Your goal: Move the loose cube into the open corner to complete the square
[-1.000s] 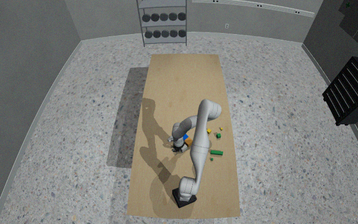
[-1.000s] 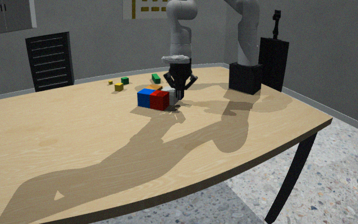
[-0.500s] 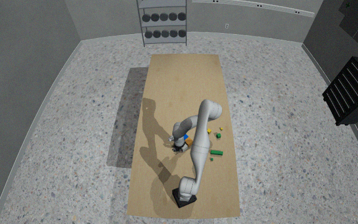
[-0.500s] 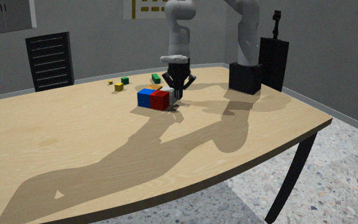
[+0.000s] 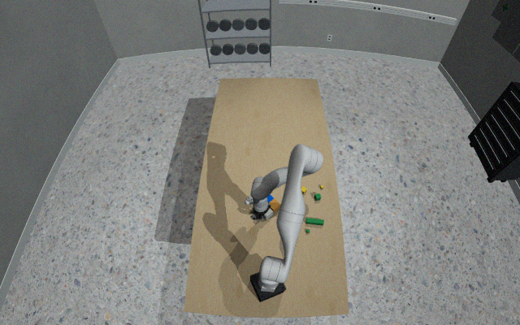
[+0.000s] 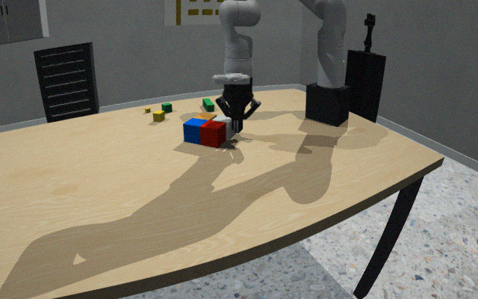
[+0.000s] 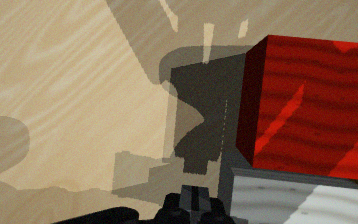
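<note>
The white cube is 3 cm to the right of my hand, 3 cm ahead of it and 1 cm below it. Also, from my hand: blue cube (11 cm ahead, 2 cm to the right, 1 cm below); long green block (30 cm to the right, 2 cm below, 1 cm ahead); red cube (7 cm ahead, 1 cm to the left, 1 cm below).
</note>
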